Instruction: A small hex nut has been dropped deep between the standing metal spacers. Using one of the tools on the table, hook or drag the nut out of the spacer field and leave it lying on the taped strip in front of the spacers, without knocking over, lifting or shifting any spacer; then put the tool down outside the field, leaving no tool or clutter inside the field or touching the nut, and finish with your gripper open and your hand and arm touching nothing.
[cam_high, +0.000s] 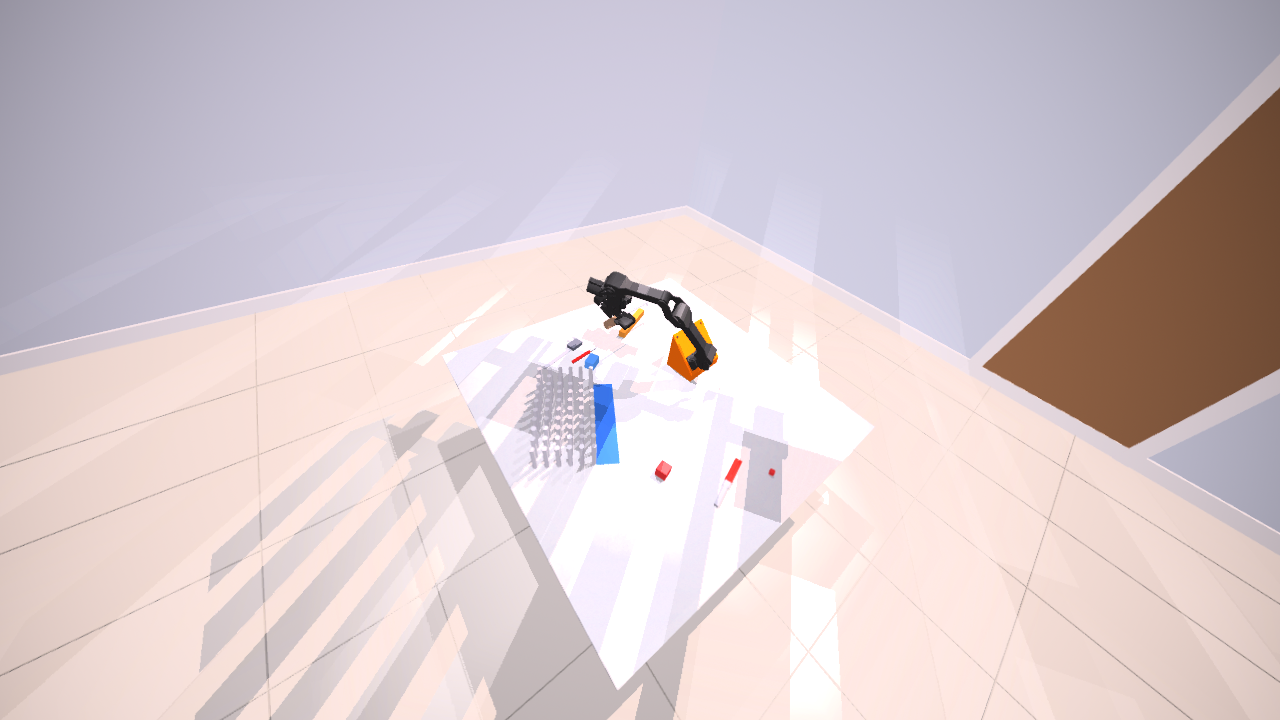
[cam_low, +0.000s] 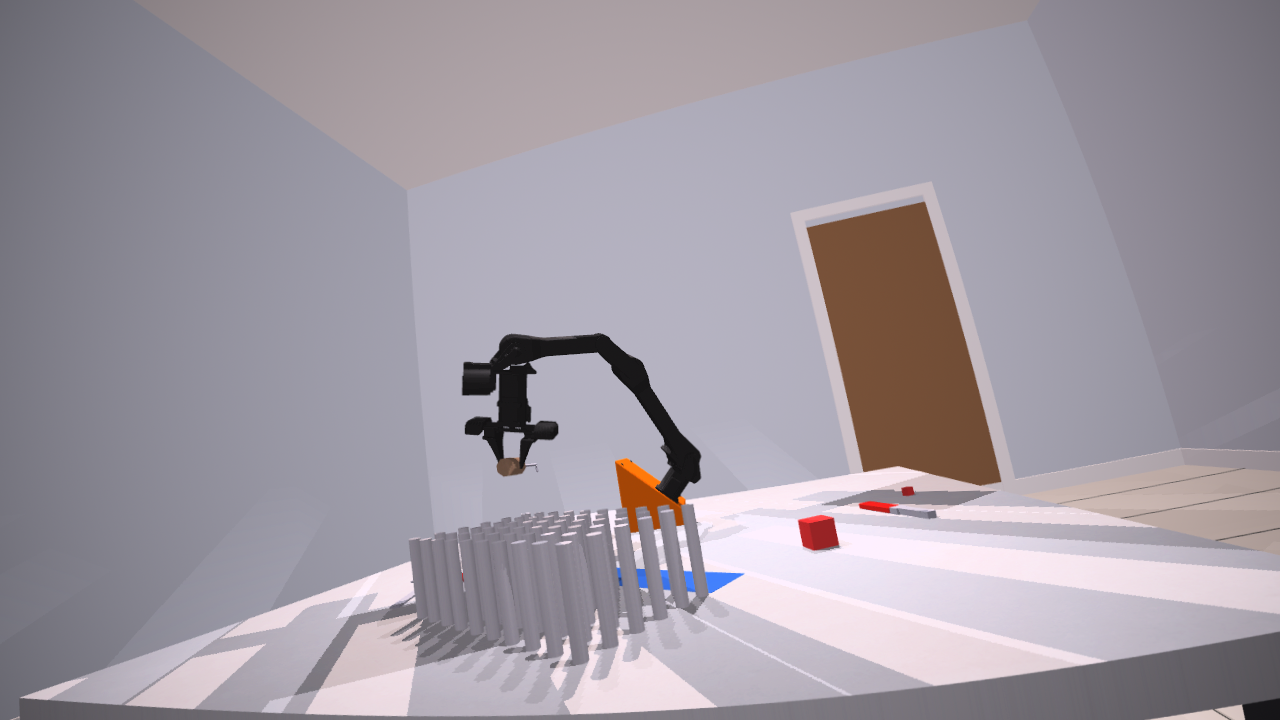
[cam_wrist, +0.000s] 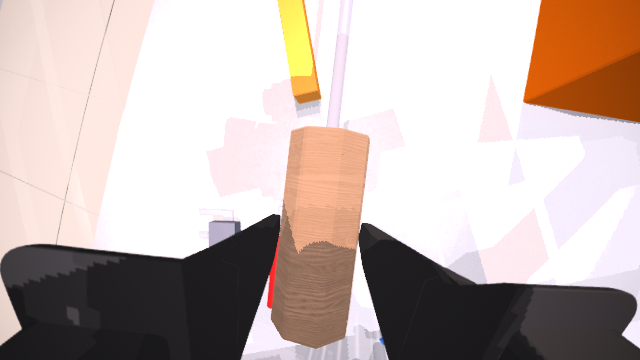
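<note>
The blue taped strip lies 26 cm ahead of my gripper tip, 25 cm to the left of it and 19 cm below it. Also, from my gripper tip: blue block 11 cm ahead, 1 cm to the right, 17 cm below; then yellow bar 22 cm behind, 10 cm to the right, 18 cm below; then thin red stick 7 cm ahead, 7 cm to the right, 18 cm below.
</note>
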